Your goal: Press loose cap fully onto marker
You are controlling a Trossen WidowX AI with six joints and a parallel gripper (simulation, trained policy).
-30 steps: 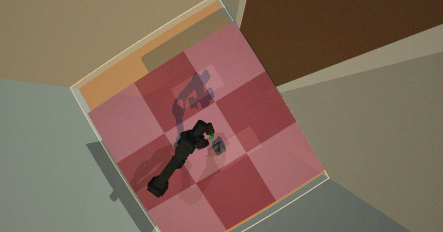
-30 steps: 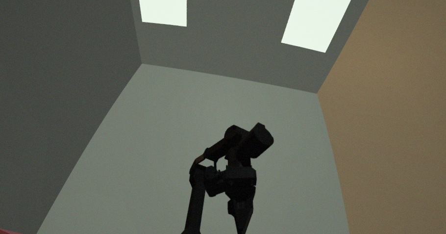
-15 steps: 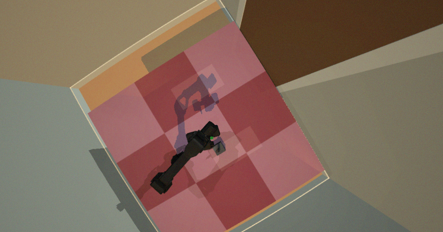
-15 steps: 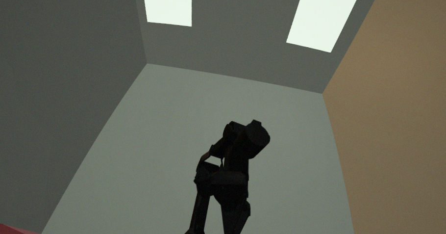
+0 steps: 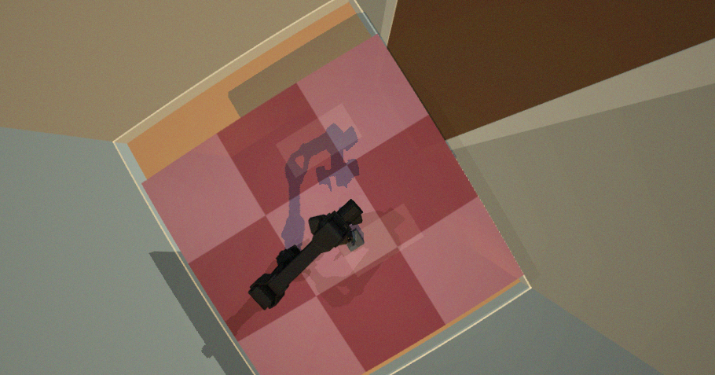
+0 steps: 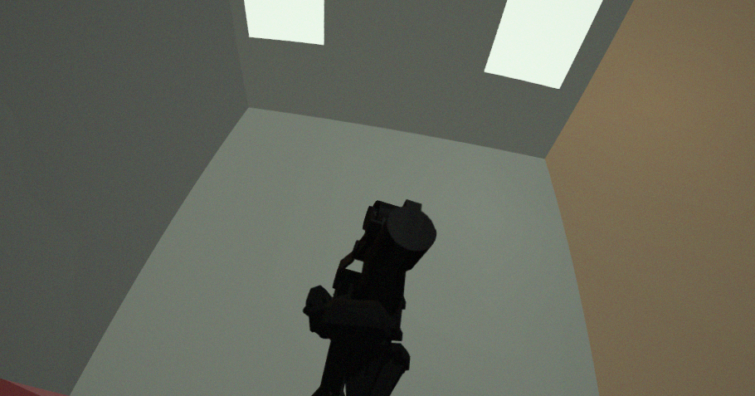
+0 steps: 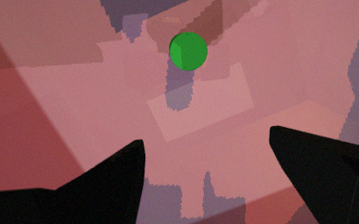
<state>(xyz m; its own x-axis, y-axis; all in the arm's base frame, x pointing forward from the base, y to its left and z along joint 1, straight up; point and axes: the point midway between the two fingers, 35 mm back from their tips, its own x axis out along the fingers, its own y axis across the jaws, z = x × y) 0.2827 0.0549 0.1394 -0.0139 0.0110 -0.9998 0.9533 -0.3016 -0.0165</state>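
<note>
My gripper tip is now 8 cm above the green cap, 4 cm to the left of it and 1 cm past it.
</note>
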